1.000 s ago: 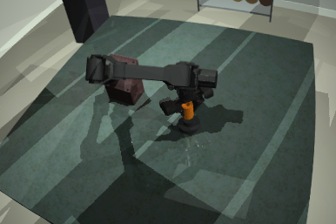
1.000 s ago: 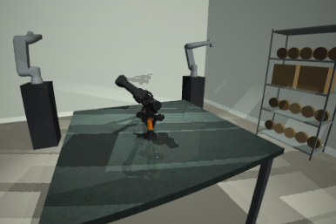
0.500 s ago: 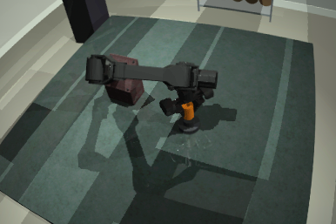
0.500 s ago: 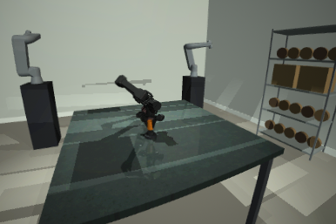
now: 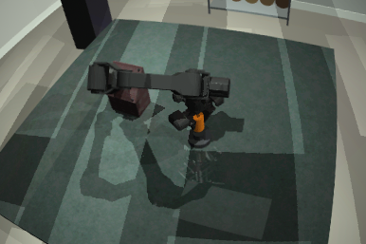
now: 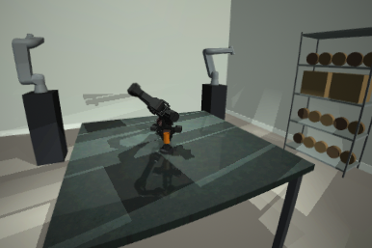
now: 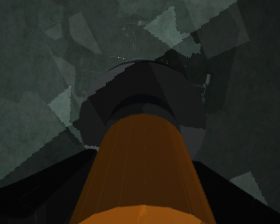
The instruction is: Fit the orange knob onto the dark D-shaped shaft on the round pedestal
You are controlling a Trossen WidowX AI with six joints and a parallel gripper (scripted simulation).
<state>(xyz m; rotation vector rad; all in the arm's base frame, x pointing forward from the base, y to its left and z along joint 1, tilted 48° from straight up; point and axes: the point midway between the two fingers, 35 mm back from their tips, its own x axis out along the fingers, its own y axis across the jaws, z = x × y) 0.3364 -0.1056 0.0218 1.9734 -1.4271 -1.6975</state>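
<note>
Right now the orange knob is 2 cm above my gripper tip. The rest, counted from my gripper tip: round pedestal 4 cm below.
</note>
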